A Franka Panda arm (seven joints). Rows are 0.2 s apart.
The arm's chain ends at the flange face. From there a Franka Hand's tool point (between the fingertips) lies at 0.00 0.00 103.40 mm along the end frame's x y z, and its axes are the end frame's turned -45 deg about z.
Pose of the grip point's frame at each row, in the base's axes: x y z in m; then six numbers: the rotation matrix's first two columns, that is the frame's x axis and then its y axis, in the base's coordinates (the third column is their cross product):
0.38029 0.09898 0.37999 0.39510 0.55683 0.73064 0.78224 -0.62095 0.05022
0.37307 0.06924 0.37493 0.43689 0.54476 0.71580 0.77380 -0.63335 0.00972
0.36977 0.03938 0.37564 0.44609 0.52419 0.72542 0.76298 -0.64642 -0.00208
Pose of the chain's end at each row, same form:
0.33049 0.04193 0.45040 0.83251 -0.04534 0.55215 0.27375 -0.83282 -0.48113
0.32565 0.01241 0.44713 0.85609 -0.06264 0.51302 0.23823 -0.83305 -0.49927
0.32140 -0.01795 0.44681 0.85494 -0.08643 0.51148 0.22408 -0.82775 -0.51442

